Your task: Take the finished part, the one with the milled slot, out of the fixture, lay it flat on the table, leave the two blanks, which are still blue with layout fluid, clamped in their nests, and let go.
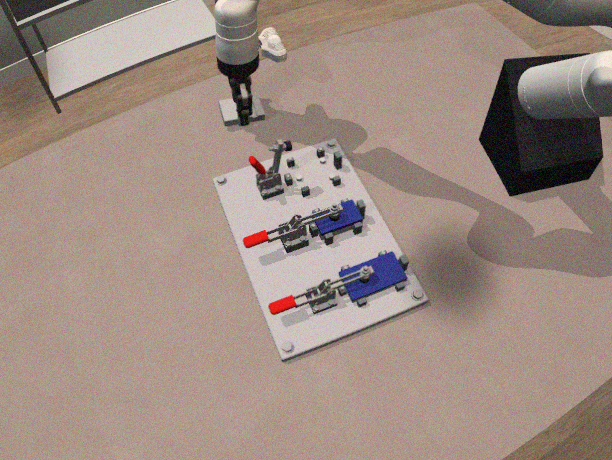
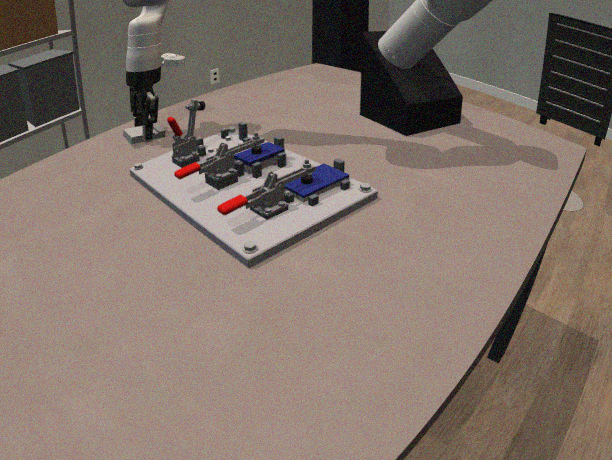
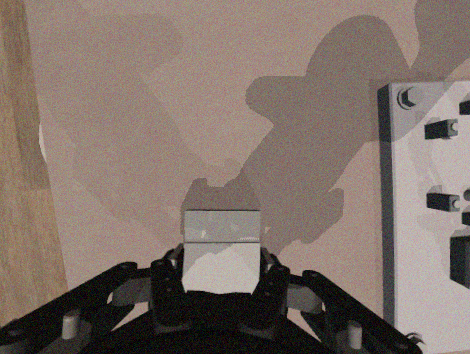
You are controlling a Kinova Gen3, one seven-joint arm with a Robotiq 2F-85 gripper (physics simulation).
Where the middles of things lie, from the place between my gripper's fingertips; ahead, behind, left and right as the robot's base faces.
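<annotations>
The finished part [image 3: 222, 250] is 10 mm above my hand, and I find the white fixture plate [image 1: 274, 274] 40 mm behind my hand and 320 mm to the left of it.
</annotations>
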